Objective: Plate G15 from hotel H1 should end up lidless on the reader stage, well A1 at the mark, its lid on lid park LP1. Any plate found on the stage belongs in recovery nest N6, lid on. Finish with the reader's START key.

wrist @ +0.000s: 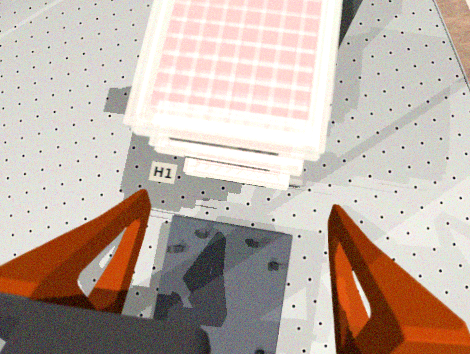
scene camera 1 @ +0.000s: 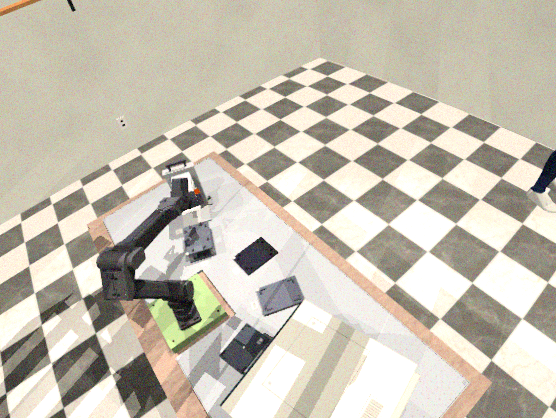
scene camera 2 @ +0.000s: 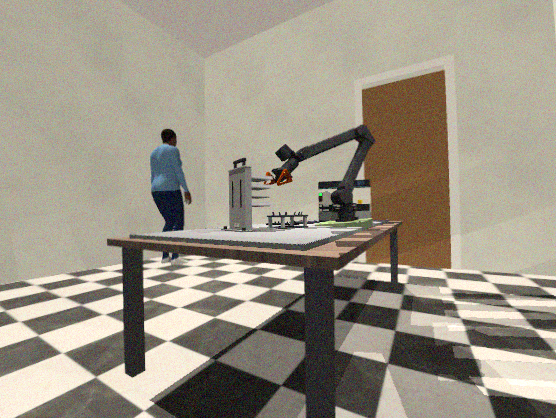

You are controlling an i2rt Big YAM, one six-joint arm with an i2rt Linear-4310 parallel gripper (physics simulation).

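Frame: origin at the arm's base, x ahead, y left, z up, level; millimetres.
Seen in the pictures: gripper, fingertip midpoint: (wrist: 237, 205) (scene camera 2: 270, 185); arm's base at its link origin: (scene camera 1: 187, 314) (scene camera 2: 347, 220).
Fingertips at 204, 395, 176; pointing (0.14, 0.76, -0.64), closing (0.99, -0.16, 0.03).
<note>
Pixels of each thing's top centre, then the offset from my fingertips to it, as dx, dy, dz. "*": a spot on its surface instead.
- plate with pink wells, top centre: (wrist: 245, 4) (scene camera 1: 180, 183) +12, +88, +35
- cream reader at its top centre: (scene camera 1: 318, 387) (scene camera 2: 343, 183) +49, -947, +95
- green display at a spot on its surface: (scene camera 2: 320, 194) * +124, -705, -1
- yellow spot at a spot on its surface: (scene camera 2: 359, 201) * -123, -808, -59
- black pad at a spot on its surface: (scene camera 1: 256, 255) * +153, -294, -190
- grey pad at a spot on its surface: (scene camera 1: 280, 295) * +143, -519, -188
- dark pad at its top centre: (scene camera 1: 251, 352) -54, -701, -91
My gripper (wrist: 237, 205) (scene camera 2: 278, 177) is open and empty. In the wrist view its orange fingertips stand apart, just short of the stacked plates. Hotel H1 (scene camera 2: 240, 197) is a tall grey tower with several pale plates on its open side, at about the gripper's height and below. A plate with pink wells (wrist: 235, 60) is on top of the stack, and plate edges show under it. Labels on the plates cannot be read, so I cannot tell which is G15. The cream reader (scene camera 1: 320, 370) (scene camera 2: 364, 193) has a green display (scene camera 2: 320, 194) and a yellow spot (scene camera 2: 359, 201).
A dark raised stand with pegs (scene camera 1: 198, 240) (scene camera 2: 287, 217) (wrist: 250, 300) is beside the hotel. A black pad (scene camera 1: 256, 255), a grey pad (scene camera 1: 280, 295) and a dark pad (scene camera 1: 242, 347) lie towards the reader. The arm stands on a green base (scene camera 1: 207, 305). A person (scene camera 2: 169, 175) is beyond the table.
</note>
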